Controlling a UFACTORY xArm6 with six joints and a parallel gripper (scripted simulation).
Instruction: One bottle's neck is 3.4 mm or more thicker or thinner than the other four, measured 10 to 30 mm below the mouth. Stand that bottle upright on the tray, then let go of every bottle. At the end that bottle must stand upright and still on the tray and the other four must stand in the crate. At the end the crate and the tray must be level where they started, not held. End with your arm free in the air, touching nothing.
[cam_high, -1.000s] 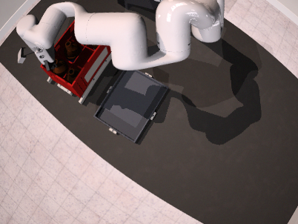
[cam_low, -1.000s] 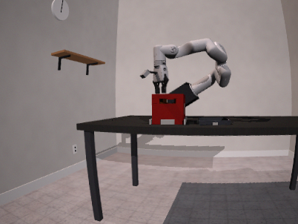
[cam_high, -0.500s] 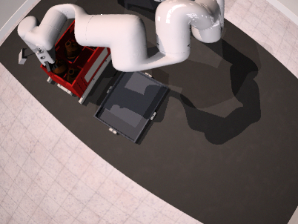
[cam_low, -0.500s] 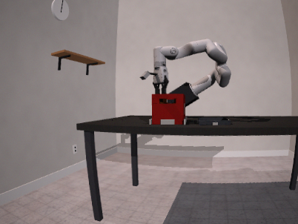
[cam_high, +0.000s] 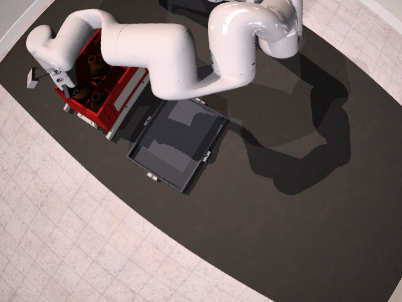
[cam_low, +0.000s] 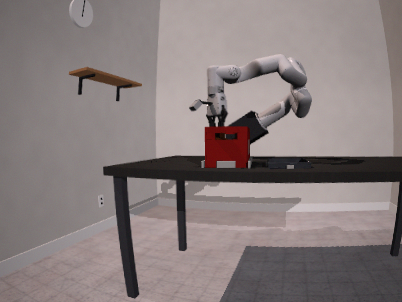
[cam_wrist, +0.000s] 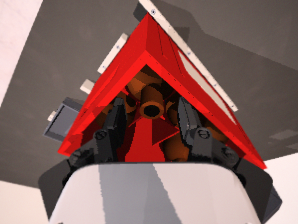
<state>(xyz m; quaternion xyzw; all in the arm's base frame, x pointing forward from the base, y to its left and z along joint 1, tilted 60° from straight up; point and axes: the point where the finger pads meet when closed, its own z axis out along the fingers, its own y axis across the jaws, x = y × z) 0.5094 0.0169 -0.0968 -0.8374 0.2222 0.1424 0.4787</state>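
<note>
My gripper is now 10 cm past the red crate, 9 cm above it and 2 cm to the right of it. Also, from my hand: dark flat tray 31 cm to the left, 16 cm below, 12 cm behind.
</note>
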